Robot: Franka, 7 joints.
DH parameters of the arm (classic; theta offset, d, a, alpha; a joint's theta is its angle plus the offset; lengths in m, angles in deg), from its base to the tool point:
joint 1: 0 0.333 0 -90
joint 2: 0 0 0 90
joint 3: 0 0.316 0.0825 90
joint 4: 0 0 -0.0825 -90
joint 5: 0 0.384 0 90
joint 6: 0 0 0.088 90
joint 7: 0 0.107 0 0
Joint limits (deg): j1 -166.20..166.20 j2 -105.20..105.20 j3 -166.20..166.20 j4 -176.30..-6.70 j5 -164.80..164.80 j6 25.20..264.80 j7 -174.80..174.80
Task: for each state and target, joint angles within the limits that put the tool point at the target. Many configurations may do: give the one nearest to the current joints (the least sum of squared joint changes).
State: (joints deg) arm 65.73 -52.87 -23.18 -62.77 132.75 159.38 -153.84
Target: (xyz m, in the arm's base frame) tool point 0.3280 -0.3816 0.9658
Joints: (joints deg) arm 85.25 -56.18 -44.17 -57.22 130.74 155.87 -153.84
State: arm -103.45 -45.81 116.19 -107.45 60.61 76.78 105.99
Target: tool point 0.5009 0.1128 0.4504
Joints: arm -105.23 -22.45 98.04 -107.14 55.30 60.63 105.99
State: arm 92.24 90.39 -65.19 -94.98 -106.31 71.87 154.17
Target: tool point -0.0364 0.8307 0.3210
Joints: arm 116.62 84.99 -65.08 -45.07 -122.33 102.50 154.17
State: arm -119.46 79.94 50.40 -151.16 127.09 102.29 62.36
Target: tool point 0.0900 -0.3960 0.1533
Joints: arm -156.03 58.63 52.20 -151.25 123.90 88.54 62.36
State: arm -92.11 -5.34 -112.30 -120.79 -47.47 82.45 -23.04
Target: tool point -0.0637 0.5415 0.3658
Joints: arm -115.57 -15.49 -136.18 -112.12 -53.06 84.91 -23.04
